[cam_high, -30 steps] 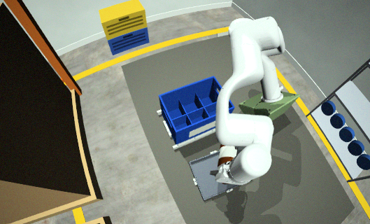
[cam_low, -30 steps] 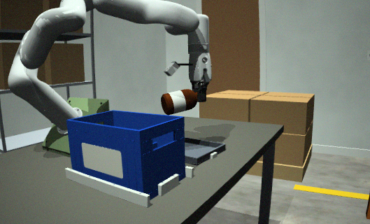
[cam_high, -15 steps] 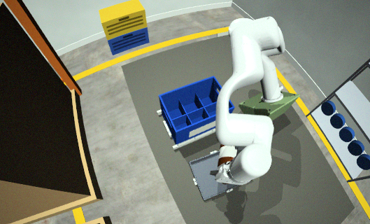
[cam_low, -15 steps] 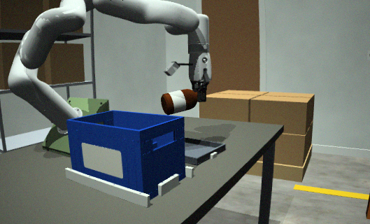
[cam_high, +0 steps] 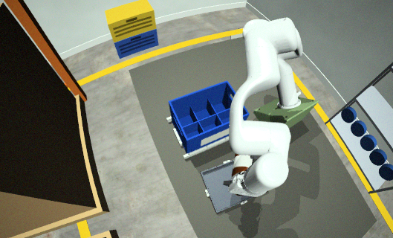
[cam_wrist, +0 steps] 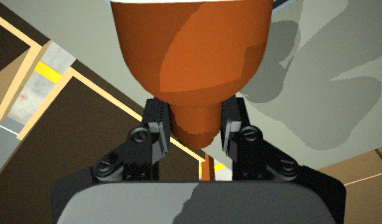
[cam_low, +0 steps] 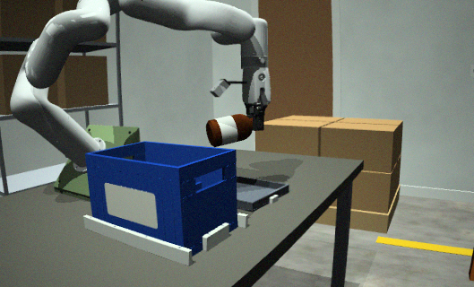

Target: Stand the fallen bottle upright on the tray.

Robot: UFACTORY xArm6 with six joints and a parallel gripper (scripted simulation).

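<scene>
Now: the brown bottle 40 mm to the right of my hand, 40 mm behind it and 10 mm below it. The rest, counted from my hand: grey tray 190 mm below, 50 mm behind, 30 mm to the right; then blue crate 330 mm to the right, 120 mm below, 100 mm behind.
</scene>
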